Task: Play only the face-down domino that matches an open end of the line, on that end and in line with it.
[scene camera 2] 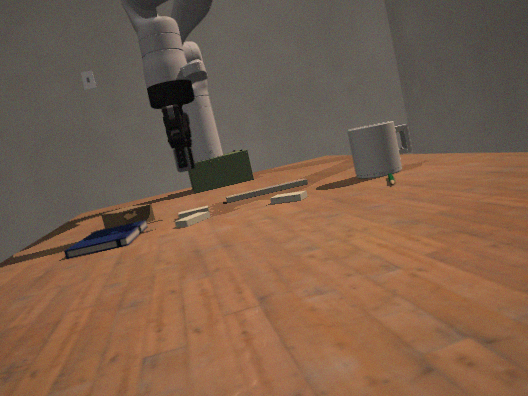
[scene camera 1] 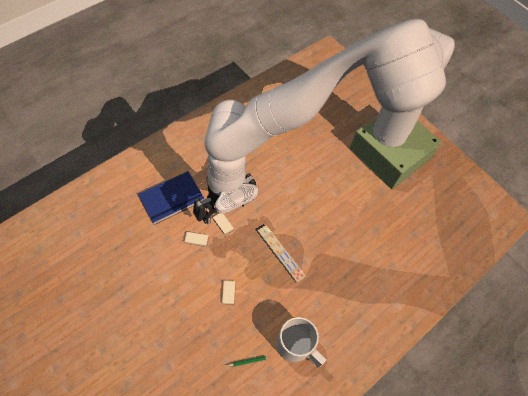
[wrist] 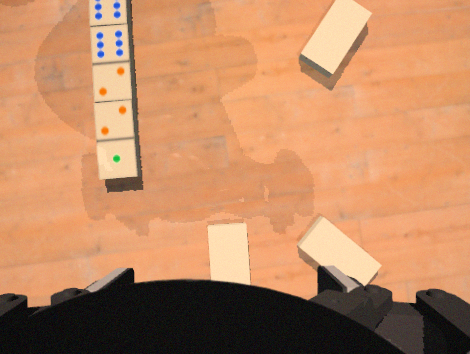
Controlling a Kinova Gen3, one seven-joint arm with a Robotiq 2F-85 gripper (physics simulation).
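Where they show: gripper, fingertip midpoint: (scene camera 2: 187,170); arm's base at its link origin: (scene camera 2: 207,158) (scene camera 1: 389,132).
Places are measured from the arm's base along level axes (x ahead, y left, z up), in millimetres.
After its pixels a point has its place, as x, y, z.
The domino line (scene camera 1: 281,254) {411, 120, -72} (scene camera 2: 267,190) {422, 116, -76} (wrist: 114,120) lies face up. Its near end in the wrist view shows one green pip, followed by orange twos and blue sixes; its other end shows red pips in scene camera 1. My gripper (scene camera 1: 225,210) {488, -16, -4} (scene camera 2: 185,167) {488, -16, -4} (wrist: 225,288) {488, -16, -4} is open and empty, raised above a face-down domino (scene camera 1: 223,223) {490, -19, -72} (scene camera 2: 194,211) {502, -19, -74} (wrist: 228,252) {489, -14, -72} that lies on the table, apart from the line. A second face-down domino (scene camera 1: 196,238) {565, -17, -72} (scene camera 2: 192,219) {584, -16, -74} (wrist: 340,250) {565, -13, -72} lies close beside it, angled. A third (scene camera 1: 228,292) {566, 136, -72} (scene camera 2: 289,197) {579, 135, -75} (wrist: 335,37) {563, 133, -72} lies farther off. Their faces are hidden.
A blue book (scene camera 1: 170,196) {568, -149, -70} (scene camera 2: 107,239) {620, -136, -70} lies near the gripper, with a brown block (scene camera 2: 127,217) {462, -141, -62} behind it in scene camera 2. A grey mug (scene camera 1: 298,340) {488, 309, -74} (scene camera 2: 375,150) {538, 297, -37} and a green pencil (scene camera 1: 247,361) {608, 289, -75} (scene camera 2: 391,179) {632, 280, -75} are on the mug's side of the table, beyond the third domino.
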